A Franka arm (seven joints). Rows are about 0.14 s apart.
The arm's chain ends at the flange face. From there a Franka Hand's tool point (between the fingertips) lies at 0.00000 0.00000 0.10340 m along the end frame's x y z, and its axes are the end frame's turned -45 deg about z.
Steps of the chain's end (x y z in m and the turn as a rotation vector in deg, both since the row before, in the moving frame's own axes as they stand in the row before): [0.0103 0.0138 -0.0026 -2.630 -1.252 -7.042]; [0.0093 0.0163 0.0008 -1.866 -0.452 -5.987]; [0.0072 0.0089 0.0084 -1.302 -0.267 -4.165]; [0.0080 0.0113 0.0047 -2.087 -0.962 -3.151]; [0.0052 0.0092 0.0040 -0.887 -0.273 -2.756]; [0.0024 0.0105 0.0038 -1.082 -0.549 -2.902]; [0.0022 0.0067 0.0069 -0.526 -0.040 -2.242]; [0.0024 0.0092 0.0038 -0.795 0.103 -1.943]
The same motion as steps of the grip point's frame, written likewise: [-0.0073 0.0191 -0.0027 -0.974 -2.745 -7.042]; [-0.0078 0.0201 0.0007 -1.000 -1.639 -5.987]; [-0.0032 0.0128 0.0084 -0.732 -1.109 -4.165]; [-0.0062 0.0152 0.0046 -0.795 -2.156 -3.151]; [-0.0043 0.0110 0.0040 -0.434 -0.820 -2.756]; [-0.0078 0.0099 0.0038 -0.377 -1.153 -2.902]; [-0.0039 0.0069 0.0069 -0.344 -0.400 -2.242]; [-0.0057 0.0094 0.0038 -0.635 -0.489 -1.943]
